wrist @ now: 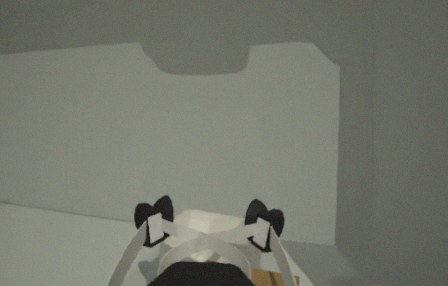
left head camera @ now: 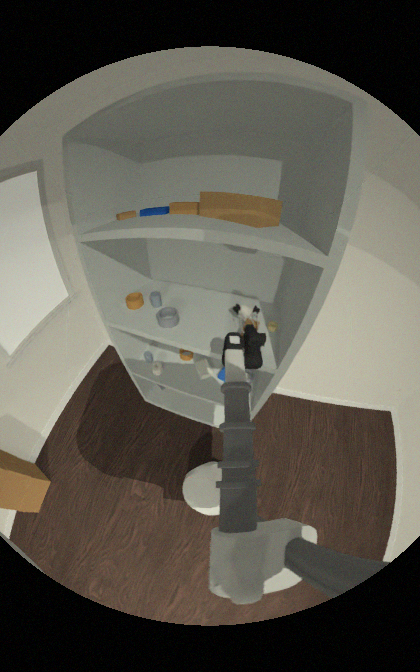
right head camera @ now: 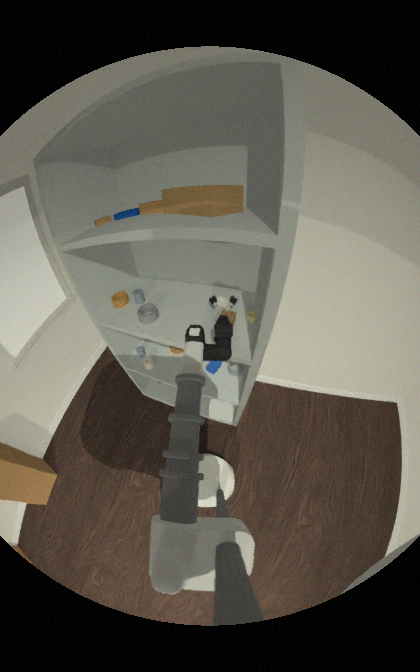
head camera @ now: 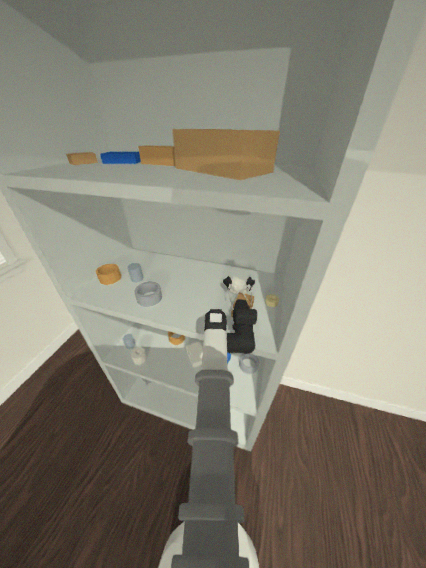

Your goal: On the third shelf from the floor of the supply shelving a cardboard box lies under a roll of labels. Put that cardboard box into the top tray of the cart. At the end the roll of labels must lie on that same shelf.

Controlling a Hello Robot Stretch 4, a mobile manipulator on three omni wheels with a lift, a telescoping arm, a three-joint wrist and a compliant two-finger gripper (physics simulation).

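Places are measured from the robot's base along level axes (x ahead, y left, z up), in millimetres.
Where they show: gripper, between the fingertips: [wrist: 210,214] [head camera: 238,278].
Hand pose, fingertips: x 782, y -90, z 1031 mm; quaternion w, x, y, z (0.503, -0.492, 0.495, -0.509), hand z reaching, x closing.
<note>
Things, the pixels of their centre, and the offset from my fingertips. "pt": a spot on its surface instead. Level surfaces: height alone.
- third shelf, height of its surface: 68 mm down
- brown cardboard box, a spot on its surface: [wrist: 265,278] pt 92 mm back, 34 mm right, 18 mm down
- yellow tape roll, middle of its body: [head camera: 272,300] 68 mm back, 132 mm right, 55 mm down
- orange ring, middle of its body: [head camera: 108,273] 71 mm ahead, 578 mm left, 43 mm down
- grey-blue cylinder, middle of its body: [head camera: 135,272] 71 mm ahead, 453 mm left, 33 mm down
- grey ring, middle of its body: [head camera: 148,293] 58 mm back, 361 mm left, 44 mm down
- blue box, middle of its body: [head camera: 122,157] 168 mm ahead, 439 mm left, 404 mm up
My gripper [head camera: 239,283] [left head camera: 246,310] [right head camera: 223,301] [wrist: 210,214] is over the right part of the third shelf [head camera: 190,295], shut on the white roll of labels [head camera: 238,287] [left head camera: 245,312] [right head camera: 222,303] [wrist: 202,218], with a black fingertip on each side of it. The brown cardboard box [head camera: 246,299] [right head camera: 229,316] [wrist: 265,278] shows just in front of and below the roll, partly hidden by the wrist and fingers. In the wrist view its corner shows at the lower right. Whether the roll touches the box cannot be told. The cart does not show.
A yellow tape roll [head camera: 272,300] lies right of the box, near the side panel. An orange ring [head camera: 108,274], a grey-blue cylinder [head camera: 135,272] and a grey ring [head camera: 148,294] are at the shelf's left. Cardboard boxes and a blue box [head camera: 120,157] stand on the shelf above.
</note>
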